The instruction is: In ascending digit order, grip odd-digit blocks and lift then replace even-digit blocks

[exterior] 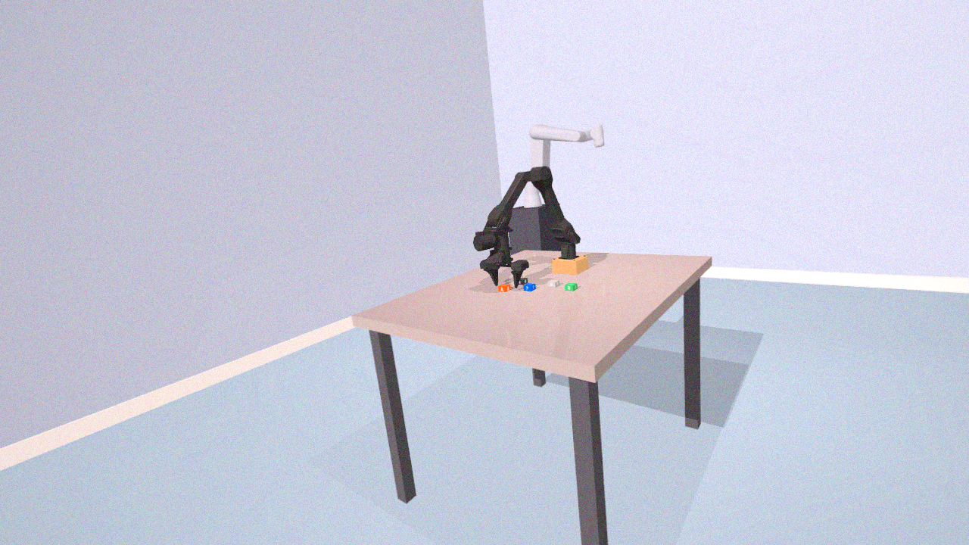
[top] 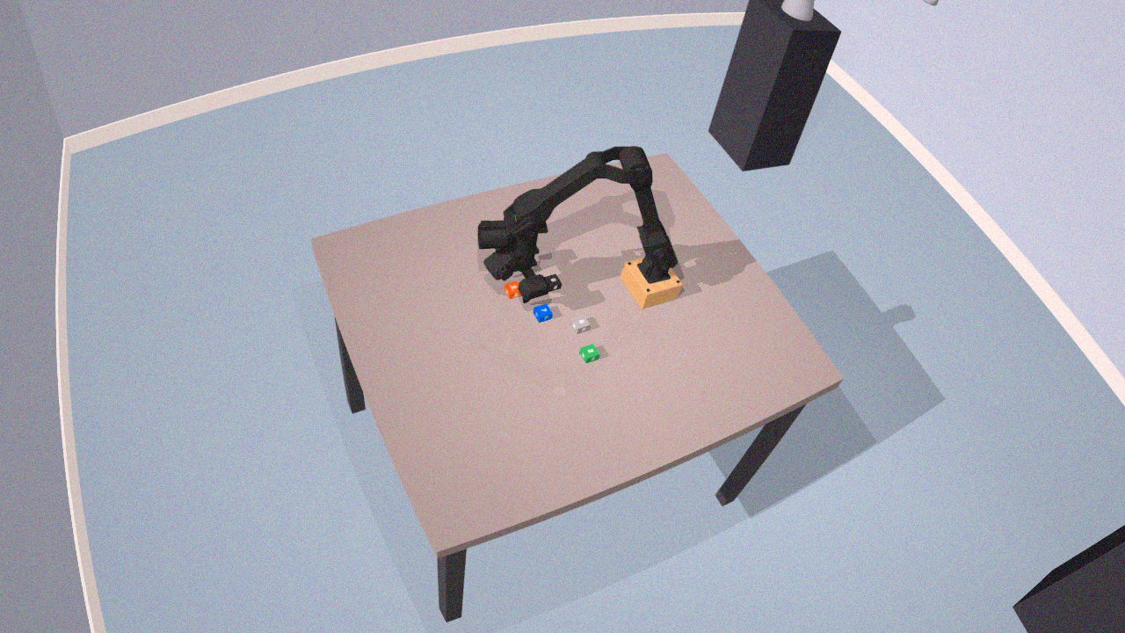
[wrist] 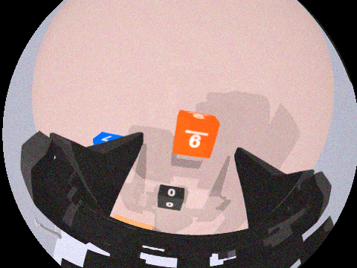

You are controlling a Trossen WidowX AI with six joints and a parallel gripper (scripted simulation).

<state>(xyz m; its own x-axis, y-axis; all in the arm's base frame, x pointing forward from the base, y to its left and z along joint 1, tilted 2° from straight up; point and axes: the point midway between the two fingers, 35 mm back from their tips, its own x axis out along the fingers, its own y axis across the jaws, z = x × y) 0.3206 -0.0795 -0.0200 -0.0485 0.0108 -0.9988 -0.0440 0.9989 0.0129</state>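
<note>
My gripper tip is now 10 mm short of the orange block. The rest, counted from my gripper tip: grey block: 140 mm to the left, 100 mm behind; then blue block: 90 mm to the left, 30 mm behind; then black block: 90 mm behind, 10 mm to the left.
</note>
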